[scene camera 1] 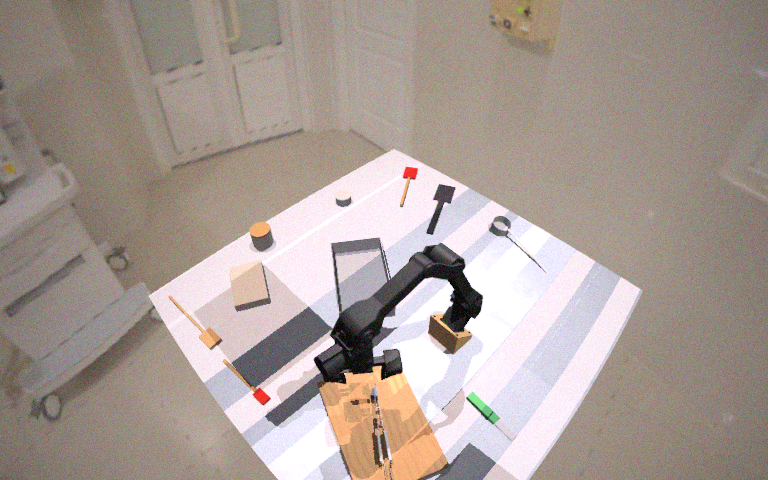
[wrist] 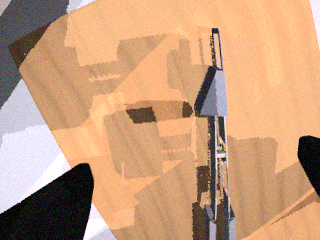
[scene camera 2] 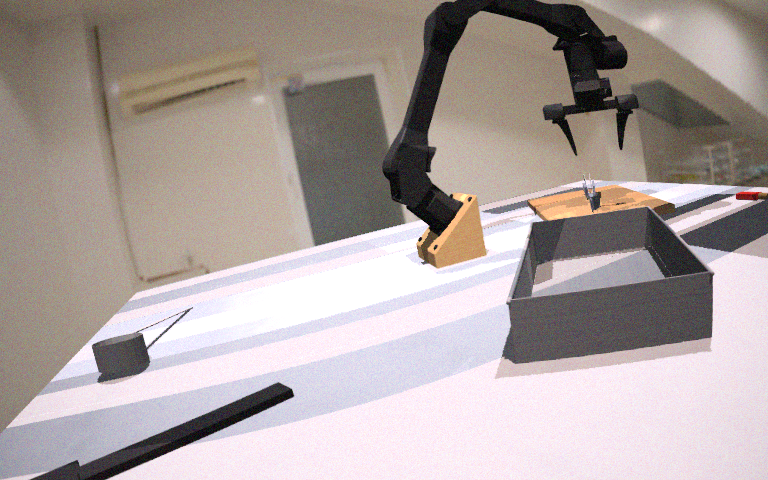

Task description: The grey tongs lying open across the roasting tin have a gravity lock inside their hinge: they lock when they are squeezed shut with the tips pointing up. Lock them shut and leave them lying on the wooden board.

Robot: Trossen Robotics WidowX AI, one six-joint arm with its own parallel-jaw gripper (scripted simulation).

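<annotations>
Visible in the wrist view and in scene camera 1, the gripper also appears in scene camera 2 (598,152). On the gripper, (wrist: 67,200) and (scene camera 1: 344,375) are the same spot. A pale block appears in scene camera 1 (249,288), while in scene camera 2 it is out of frame, and in the wrist view the block is out of frame too. There is also a grey roasting tin, on which (scene camera 2: 613,281) and (scene camera 1: 358,289) are one and the same spot.
</annotations>
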